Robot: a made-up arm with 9 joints. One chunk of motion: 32 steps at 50 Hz.
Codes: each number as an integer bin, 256 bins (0 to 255) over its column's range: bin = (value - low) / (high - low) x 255, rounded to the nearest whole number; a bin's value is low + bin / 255 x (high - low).
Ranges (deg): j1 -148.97..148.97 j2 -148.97..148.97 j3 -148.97..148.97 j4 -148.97..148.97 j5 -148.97..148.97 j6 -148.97..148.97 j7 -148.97..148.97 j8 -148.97..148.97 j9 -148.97..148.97
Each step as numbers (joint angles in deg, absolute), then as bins.
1 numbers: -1.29 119.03 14.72 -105.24 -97.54 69.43 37.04 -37.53 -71.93
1 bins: 126 229 140 37 44 187 159 95 66
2 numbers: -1.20 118.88 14.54 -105.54 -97.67 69.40 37.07 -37.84 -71.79
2 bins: 126 229 140 37 44 187 159 95 66
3 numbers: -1.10 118.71 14.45 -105.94 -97.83 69.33 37.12 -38.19 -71.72
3 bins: 127 229 140 37 44 187 159 95 66
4 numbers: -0.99 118.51 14.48 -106.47 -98.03 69.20 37.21 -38.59 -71.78
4 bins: 127 229 140 36 44 187 159 94 66
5 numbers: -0.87 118.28 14.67 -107.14 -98.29 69.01 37.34 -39.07 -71.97
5 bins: 127 229 140 36 43 187 159 94 66
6 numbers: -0.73 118.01 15.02 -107.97 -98.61 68.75 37.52 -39.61 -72.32
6 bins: 127 229 140 35 43 186 160 94 66
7 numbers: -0.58 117.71 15.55 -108.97 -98.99 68.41 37.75 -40.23 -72.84
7 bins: 127 228 141 34 43 186 160 93 65
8 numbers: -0.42 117.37 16.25 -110.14 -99.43 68.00 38.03 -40.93 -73.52
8 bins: 127 228 141 33 42 186 160 92 65
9 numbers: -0.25 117.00 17.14 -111.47 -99.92 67.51 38.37 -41.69 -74.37
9 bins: 127 228 142 32 42 185 160 92 64
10 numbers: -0.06 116.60 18.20 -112.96 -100.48 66.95 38.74 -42.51 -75.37
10 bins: 127 227 143 31 42 185 161 91 63
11 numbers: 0.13 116.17 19.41 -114.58 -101.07 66.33 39.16 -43.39 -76.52
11 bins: 128 227 144 29 41 184 161 90 62
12 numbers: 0.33 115.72 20.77 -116.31 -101.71 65.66 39.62 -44.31 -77.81
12 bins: 128 227 145 28 40 184 161 90 61
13 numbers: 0.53 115.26 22.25 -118.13 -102.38 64.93 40.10 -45.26 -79.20
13 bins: 128 226 147 26 40 183 162 89 60
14 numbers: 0.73 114.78 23.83 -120.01 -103.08 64.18 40.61 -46.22 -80.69
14 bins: 128 226 148 25 39 182 162 88 58
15 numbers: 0.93 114.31 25.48 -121.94 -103.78 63.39 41.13 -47.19 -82.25
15 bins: 128 225 149 23 39 182 163 87 57
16 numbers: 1.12 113.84 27.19 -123.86 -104.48 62.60 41.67 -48.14 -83.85
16 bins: 128 225 151 21 38 181 163 86 56
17 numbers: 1.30 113.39 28.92 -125.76 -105.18 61.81 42.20 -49.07 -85.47
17 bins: 129 225 152 20 37 180 164 86 54
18 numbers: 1.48 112.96 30.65 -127.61 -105.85 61.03 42.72 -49.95 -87.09
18 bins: 129 224 154 18 37 180 164 85 53
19 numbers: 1.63 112.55 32.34 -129.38 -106.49 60.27 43.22 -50.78 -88.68
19 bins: 129 224 155 17 36 179 164 84 52
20 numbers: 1.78 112.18 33.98 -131.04 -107.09 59.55 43.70 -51.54 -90.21
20 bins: 129 224 157 15 36 178 165 83 50
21 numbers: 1.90 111.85 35.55 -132.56 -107.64 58.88 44.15 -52.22 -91.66
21 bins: 129 223 158 14 35 178 165 83 49
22 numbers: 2.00 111.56 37.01 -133.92 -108.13 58.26 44.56 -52.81 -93.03
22 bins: 129 223 159 13 35 177 166 82 48
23 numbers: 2.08 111.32 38.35 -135.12 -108.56 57.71 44.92 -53.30 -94.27
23 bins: 129 223 160 12 35 177 166 82 47
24 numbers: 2.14 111.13 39.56 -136.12 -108.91 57.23 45.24 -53.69 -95.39
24 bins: 129 223 161 11 34 176 166 82 46
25 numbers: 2.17 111.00 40.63 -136.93 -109.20 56.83 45.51 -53.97 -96.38
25 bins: 129 223 162 10 34 176 166 81 45
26 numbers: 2.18 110.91 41.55 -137.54 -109.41 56.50 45.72 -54.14 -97.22
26 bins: 129 222 163 10 34 176 167 81 44
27 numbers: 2.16 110.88 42.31 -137.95 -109.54 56.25 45.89 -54.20 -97.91
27 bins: 129 222 164 9 34 176 167 81 44
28 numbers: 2.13 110.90 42.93 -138.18 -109.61 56.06 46.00 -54.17 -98.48
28 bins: 129 222 164 9 34 175 167 81 43
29 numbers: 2.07 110.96 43.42 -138.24 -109.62 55.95 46.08 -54.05 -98.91
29 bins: 129 222 165 9 34 175 167 81 43
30 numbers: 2.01 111.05 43.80 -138.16 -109.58 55.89 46.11 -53.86 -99.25
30 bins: 129 223 165 9 34 175 167 81 43
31 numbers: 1.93 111.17 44.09 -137.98 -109.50 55.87 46.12 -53.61 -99.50
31 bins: 129 223 165 9 34 175 167 82 42
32 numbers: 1.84 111.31 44.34 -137.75 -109.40 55.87 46.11 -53.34 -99.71
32 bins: 129 223 165 10 34 175 167 82 42
